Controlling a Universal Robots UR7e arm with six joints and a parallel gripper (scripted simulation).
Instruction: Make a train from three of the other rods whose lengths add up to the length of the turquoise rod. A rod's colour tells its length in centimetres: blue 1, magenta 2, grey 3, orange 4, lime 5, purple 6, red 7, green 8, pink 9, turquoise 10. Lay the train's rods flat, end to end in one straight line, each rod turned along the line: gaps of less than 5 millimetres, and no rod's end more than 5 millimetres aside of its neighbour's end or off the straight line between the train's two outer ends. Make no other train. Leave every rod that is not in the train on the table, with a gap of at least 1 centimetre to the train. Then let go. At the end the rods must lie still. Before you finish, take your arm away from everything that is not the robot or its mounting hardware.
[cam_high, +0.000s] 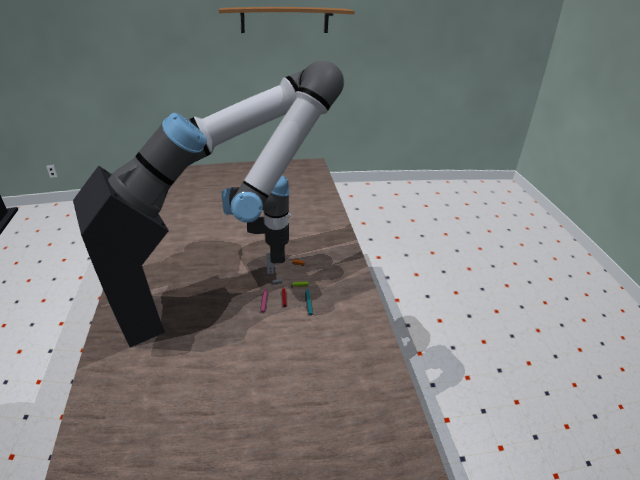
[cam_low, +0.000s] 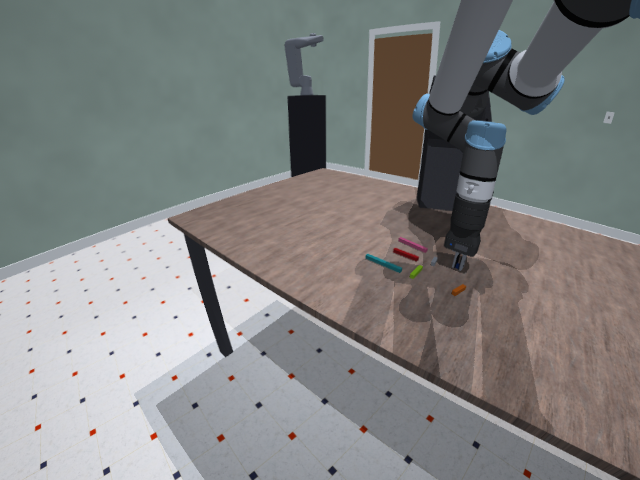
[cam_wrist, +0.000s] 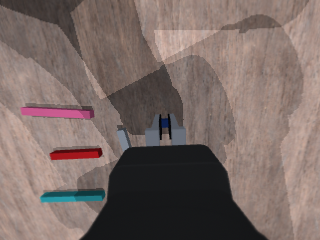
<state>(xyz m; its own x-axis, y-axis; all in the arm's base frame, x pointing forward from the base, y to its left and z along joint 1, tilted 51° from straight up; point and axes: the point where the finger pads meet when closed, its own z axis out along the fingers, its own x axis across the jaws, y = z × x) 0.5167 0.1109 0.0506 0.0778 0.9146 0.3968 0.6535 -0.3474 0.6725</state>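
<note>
My hand is 1 cm short of the small grey rod, 6 cm to the left of it and 1 cm above it. Round my hand: lime rod: 9 cm ahead, 8 cm to the right, 1 cm below; blue rod: 1 cm below; orange rod: 10 cm ahead, 2 cm to the left, 1 cm below.
</note>
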